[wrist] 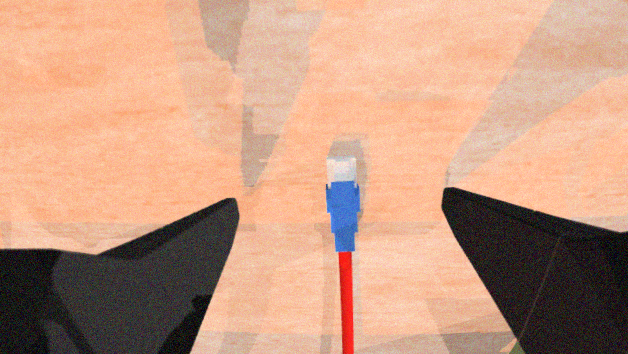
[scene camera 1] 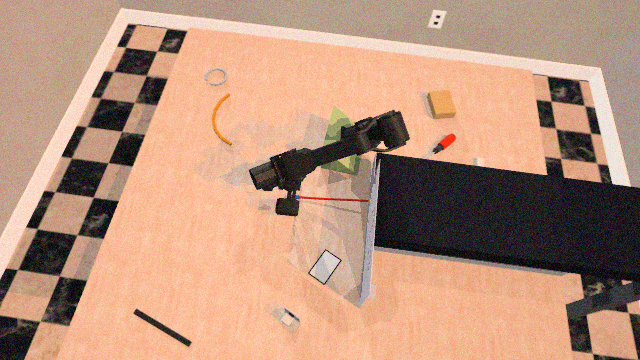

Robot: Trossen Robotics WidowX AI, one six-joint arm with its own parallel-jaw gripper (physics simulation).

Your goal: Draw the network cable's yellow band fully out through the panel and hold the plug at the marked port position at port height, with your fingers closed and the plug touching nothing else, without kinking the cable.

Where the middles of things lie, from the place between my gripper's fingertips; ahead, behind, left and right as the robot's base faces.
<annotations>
My hand is right at the blue plug (wrist: pixel 342 191).
</annotations>
